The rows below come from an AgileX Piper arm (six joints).
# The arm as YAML. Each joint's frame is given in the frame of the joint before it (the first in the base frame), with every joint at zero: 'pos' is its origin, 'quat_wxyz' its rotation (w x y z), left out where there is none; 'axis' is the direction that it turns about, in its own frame. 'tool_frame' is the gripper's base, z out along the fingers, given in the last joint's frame.
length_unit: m
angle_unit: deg
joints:
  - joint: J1
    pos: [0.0, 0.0, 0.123]
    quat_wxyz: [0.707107, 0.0, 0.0, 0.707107]
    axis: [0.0, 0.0, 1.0]
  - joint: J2
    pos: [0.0, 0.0, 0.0]
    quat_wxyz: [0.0, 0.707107, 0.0, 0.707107]
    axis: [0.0, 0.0, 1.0]
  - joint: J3
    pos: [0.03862, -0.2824, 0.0]
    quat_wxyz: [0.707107, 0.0, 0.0, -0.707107]
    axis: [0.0, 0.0, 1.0]
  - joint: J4
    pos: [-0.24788, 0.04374, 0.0]
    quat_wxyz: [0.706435, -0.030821, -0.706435, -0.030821]
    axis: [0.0, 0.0, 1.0]
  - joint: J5
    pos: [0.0, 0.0, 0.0]
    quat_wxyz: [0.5, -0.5, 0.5, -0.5]
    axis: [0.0, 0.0, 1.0]
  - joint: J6
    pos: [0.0, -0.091, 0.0]
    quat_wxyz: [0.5, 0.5, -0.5, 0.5]
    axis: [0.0, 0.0, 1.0]
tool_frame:
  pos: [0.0, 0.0, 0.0]
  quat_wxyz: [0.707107, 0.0, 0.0, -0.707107]
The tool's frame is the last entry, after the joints.
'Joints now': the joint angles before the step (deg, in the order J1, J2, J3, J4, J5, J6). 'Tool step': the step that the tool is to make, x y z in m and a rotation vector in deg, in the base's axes. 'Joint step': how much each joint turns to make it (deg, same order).
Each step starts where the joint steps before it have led.
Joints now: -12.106, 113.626, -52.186, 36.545, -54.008, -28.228
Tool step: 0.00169, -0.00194, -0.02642, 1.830, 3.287, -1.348
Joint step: 0.001, 4.056, -0.420, 1.579, 0.107, 0.250
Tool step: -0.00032, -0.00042, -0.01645, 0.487, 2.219, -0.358
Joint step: -0.001, 2.479, 0.002, 0.317, -0.264, 0.002
